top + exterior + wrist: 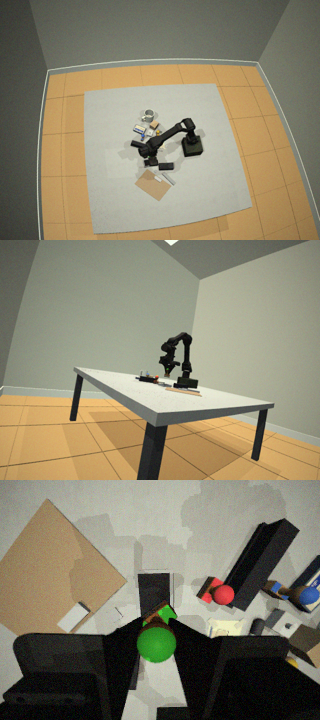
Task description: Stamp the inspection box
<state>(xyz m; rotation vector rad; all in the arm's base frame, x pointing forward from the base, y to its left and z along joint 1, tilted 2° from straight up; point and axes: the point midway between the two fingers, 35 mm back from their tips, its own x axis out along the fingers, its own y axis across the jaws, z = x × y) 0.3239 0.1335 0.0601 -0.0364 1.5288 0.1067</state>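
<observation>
The ink pad is 9 cm below my gripper tip. From my gripper tip the other things lie so: red-knobbed stamp (3 cm ahead, 9 cm to the right, 7 cm below); then green-knobbed stamp (right at my gripper tip); then black block (12 cm behind, 4 cm to the left, 8 cm below).
</observation>
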